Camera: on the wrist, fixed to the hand. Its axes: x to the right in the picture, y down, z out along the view.
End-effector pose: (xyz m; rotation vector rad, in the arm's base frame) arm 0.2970 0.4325 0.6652 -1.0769 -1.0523 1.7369
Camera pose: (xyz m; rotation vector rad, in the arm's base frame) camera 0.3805 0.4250 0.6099 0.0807 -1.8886 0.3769
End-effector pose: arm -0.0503 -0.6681 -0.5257 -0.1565 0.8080 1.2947
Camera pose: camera -0.1244 -0.7202 -0.5692 -0.7286 -0.1472 -0.0144
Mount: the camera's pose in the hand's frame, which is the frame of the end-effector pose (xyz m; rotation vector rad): -0.0182 0.0363 -0.0919 -0.5190 -0.4139 -1.5488
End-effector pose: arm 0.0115 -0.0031 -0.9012 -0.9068 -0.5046 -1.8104
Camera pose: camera 0.0160 -0.0705 -0.9756 0.9530 0.8388 2.1815
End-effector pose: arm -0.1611 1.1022 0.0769 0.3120 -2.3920 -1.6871
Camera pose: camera -0.1200 1.0364 0.1407 -1.2307 0.8727 1.6139
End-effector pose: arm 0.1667 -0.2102 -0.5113 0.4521 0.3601 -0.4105
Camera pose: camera 0.1454 -0.1303 -0.5683 -0.5307 0.3368 -1.8245
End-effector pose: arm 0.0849 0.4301 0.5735 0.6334 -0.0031 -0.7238
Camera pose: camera 0.1132 0.5117 0.5221 -0.1599 0.3143 -2.2449
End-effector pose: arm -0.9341 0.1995 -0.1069 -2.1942 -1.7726 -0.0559
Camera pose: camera -0.8881 0.1510 -0.0319 0.3521 2.6990 0.3478
